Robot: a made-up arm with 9 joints.
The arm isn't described. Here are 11 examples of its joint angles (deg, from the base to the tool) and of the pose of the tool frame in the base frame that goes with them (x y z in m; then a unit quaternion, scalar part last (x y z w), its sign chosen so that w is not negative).
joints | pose
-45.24 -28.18 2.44 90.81 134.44 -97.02 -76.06 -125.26 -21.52 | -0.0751 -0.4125 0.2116 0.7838 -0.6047 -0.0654 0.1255
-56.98 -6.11 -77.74 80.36 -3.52 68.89 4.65 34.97 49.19 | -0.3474 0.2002 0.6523 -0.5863 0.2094 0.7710 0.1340
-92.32 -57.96 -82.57 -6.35 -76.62 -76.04 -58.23 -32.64 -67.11 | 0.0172 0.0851 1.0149 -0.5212 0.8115 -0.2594 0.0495
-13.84 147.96 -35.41 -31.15 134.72 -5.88 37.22 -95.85 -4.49 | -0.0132 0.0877 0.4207 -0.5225 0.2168 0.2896 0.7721
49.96 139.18 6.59 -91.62 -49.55 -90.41 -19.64 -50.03 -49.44 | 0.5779 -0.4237 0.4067 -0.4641 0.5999 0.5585 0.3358
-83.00 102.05 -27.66 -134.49 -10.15 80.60 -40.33 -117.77 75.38 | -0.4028 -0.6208 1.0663 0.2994 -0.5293 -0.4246 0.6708
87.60 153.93 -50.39 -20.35 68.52 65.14 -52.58 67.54 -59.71 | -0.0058 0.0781 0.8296 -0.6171 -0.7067 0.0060 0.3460
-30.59 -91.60 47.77 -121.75 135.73 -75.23 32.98 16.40 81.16 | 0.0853 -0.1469 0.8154 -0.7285 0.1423 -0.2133 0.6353
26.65 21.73 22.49 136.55 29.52 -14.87 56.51 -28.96 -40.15 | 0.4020 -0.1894 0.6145 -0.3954 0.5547 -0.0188 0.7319
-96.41 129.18 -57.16 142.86 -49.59 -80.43 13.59 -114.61 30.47 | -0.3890 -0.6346 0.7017 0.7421 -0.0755 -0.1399 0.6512
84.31 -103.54 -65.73 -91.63 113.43 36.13 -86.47 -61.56 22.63 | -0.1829 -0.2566 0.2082 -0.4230 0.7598 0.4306 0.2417
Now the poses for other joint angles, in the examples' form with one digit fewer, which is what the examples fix.
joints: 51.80 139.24 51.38 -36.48 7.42 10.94 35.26 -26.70 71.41
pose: 0.473 -0.447 0.622 -0.228 -0.631 0.723 0.162
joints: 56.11 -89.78 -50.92 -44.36 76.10 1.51 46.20 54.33 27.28
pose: -0.296 -0.560 0.528 -0.052 0.271 -0.669 0.690
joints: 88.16 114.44 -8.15 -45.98 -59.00 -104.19 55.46 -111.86 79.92
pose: 0.521 -0.181 0.395 -0.198 0.160 -0.967 0.014
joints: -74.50 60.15 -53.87 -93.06 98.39 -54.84 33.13 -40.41 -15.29
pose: 0.051 -0.421 0.308 -0.257 0.949 -0.167 0.079
